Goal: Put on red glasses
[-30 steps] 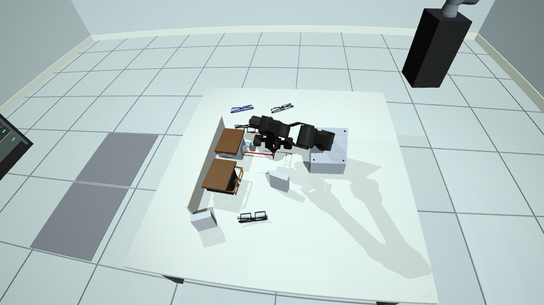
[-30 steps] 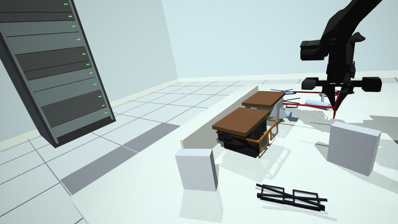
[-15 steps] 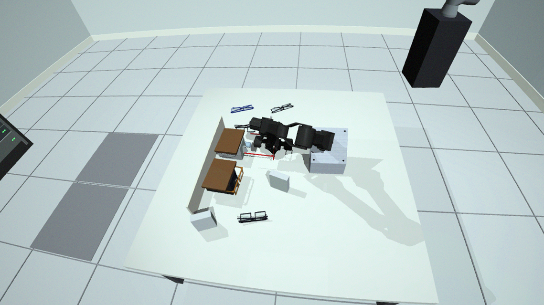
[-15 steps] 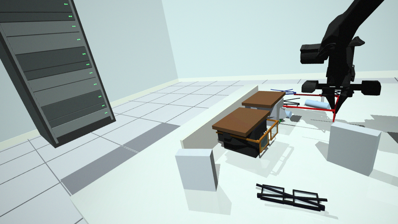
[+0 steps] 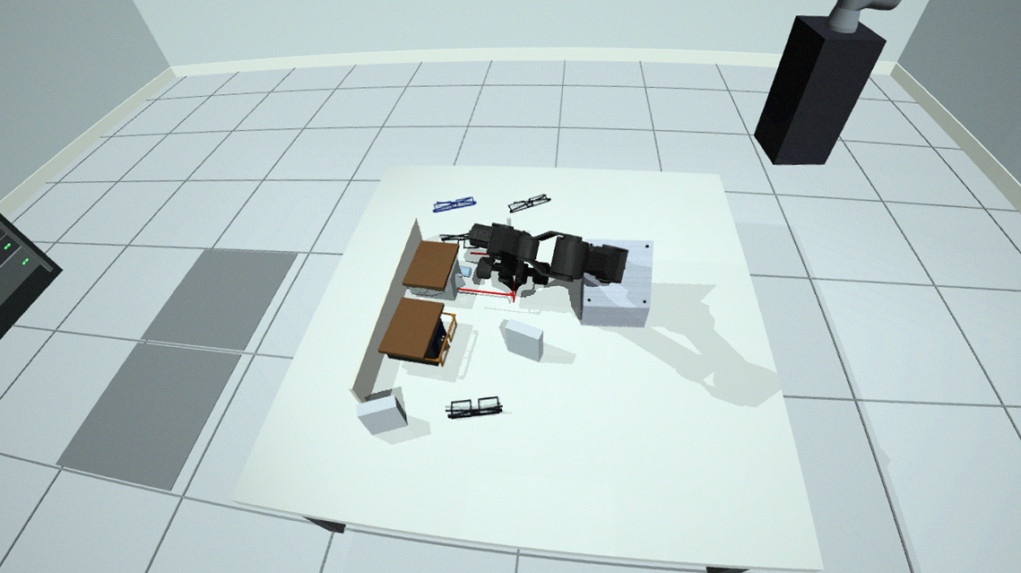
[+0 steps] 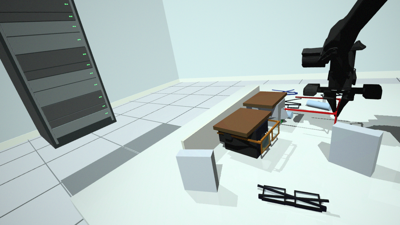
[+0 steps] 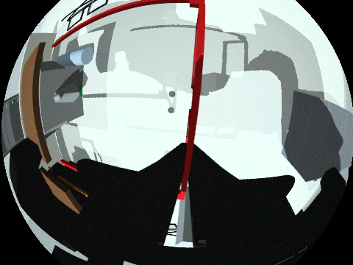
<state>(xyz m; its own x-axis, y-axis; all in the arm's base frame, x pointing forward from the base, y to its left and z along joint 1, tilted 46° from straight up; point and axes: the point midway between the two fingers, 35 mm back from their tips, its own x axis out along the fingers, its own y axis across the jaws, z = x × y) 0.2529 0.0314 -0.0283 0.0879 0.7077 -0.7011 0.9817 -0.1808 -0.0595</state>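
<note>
Now: the light grey head 21 cm ahead of my gripper tip, 8 cm to the right of it and 2 cm below it. The rest, counted from my gripper tip: black head: 24 cm ahead, 14 cm to the left, 2 cm below; grey post: 2 cm ahead, 29 cm to the right, 5 cm below; low wall: 35 cm ahead, 1 cm to the left, 2 cm below.
</note>
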